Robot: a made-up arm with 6 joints.
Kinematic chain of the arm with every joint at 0, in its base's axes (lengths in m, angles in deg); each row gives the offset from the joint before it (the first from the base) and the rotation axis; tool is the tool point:
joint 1: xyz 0 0 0.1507 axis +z
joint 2: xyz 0 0 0 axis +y
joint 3: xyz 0 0 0.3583 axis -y
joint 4: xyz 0 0 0 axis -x
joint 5: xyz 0.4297 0 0 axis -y
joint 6: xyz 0 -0.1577 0 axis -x
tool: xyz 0 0 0
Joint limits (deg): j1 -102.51..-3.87 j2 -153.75..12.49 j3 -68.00..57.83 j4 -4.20..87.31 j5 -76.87..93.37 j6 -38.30..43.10
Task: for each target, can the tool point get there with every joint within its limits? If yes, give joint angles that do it. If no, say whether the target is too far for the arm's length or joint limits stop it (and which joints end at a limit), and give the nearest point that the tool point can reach.
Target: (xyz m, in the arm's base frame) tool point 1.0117 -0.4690 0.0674
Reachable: no: too far | nearest point 0.4535 -0.2102 0.3242 | short by 0.667 m
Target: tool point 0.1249 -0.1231 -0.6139
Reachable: no: joint limits stop it (at a limit: joint 1, joint 2, joint 3, joint 4) | nearest point 0.0885 0.4332 -0.5299 | short by 0.564 m
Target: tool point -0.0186 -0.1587 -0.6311
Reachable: no: joint limits stop it (at a limit: joint 1, joint 2, joint 3) | nearest point -0.4487 -0.0204 -0.5229 | short by 0.465 m
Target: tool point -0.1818 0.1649 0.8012
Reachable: yes | joints -62.04 -55.13 9.50 58.13 13.21 14.65
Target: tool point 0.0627 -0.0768 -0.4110
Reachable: no: joint limits stop it (at a limit: joint 1, joint 2, joint 3, joint 4) | nearest point 0.1262 -0.1662 0.0748 | short by 0.498 m
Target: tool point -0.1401 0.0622 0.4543
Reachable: yes | joints -89.90 -92.67 -54.94 27.38 49.17 -0.05
